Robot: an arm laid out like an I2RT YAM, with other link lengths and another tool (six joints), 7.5 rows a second.
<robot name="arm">
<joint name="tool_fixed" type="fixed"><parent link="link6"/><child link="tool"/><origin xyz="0.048 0.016 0.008" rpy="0.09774 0 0.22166"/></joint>
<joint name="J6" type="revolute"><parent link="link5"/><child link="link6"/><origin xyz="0.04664 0 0.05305" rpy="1.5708 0 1.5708"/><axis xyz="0 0 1"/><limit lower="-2.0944" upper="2.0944"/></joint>
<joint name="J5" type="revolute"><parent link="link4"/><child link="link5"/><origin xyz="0.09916 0.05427 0.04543" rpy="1.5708 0 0"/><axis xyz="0 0 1"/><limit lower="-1.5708" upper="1.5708"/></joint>
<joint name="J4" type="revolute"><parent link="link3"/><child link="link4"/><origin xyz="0.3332 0.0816 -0.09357"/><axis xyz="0 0 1"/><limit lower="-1.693" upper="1.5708"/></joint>
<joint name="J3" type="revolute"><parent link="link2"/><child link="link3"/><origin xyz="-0.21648 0 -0.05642" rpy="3.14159 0 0"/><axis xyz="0 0 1"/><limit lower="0" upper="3.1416"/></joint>
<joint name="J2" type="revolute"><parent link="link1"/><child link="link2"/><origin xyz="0.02 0.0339 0.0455" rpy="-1.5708 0 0"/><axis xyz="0 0 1"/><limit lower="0" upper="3.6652"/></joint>
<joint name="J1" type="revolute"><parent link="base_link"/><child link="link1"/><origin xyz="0 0 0.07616"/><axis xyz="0 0 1"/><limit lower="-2.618" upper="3.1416"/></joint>
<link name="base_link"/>
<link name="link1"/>
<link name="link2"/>
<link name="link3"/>
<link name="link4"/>
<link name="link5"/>
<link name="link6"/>
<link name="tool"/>
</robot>
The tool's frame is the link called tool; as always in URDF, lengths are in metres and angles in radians.
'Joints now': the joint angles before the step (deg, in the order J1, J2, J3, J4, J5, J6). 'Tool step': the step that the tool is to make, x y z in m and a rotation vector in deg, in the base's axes. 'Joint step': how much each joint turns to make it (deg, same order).
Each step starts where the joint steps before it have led.
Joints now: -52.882, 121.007, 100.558, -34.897, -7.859, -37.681
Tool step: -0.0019, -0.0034, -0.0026, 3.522, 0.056, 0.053
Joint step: -0.553, 2.037, 3.364, -4.082, -2.060, 0.635
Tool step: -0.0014, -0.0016, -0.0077, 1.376, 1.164, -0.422
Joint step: -0.177, 1.534, 1.282, -1.520, 0.227, 0.152
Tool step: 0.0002, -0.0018, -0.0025, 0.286, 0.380, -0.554
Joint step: -0.039, 0.924, 0.943, -0.411, 0.375, 0.383
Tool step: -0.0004, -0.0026, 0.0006, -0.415, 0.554, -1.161
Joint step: -0.045, 0.756, 1.042, -0.184, 1.155, 0.632
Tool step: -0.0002, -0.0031, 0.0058, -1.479, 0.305, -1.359
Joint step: -0.010, 0.205, 0.828, 0.465, 1.650, 0.601
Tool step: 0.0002, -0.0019, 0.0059, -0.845, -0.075, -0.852
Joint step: 0.001, 0.083, 0.836, 0.026, 0.819, 0.503
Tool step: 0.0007, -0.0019, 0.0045, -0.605, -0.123, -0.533
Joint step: 0.004, 0.272, 0.932, -0.069, 0.504, 0.319
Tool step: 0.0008, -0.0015, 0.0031, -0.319, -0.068, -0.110
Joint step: -0.006, 0.313, 0.848, -0.237, 0.169, 0.016
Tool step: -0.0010, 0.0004, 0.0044, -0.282, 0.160, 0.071
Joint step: -0.043, -0.454, 0.037, -0.380, 0.188, -0.256
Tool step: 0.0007, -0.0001, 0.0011, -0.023, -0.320, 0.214
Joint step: 0.017, -0.046, 0.093, 0.066, -0.312, -0.033
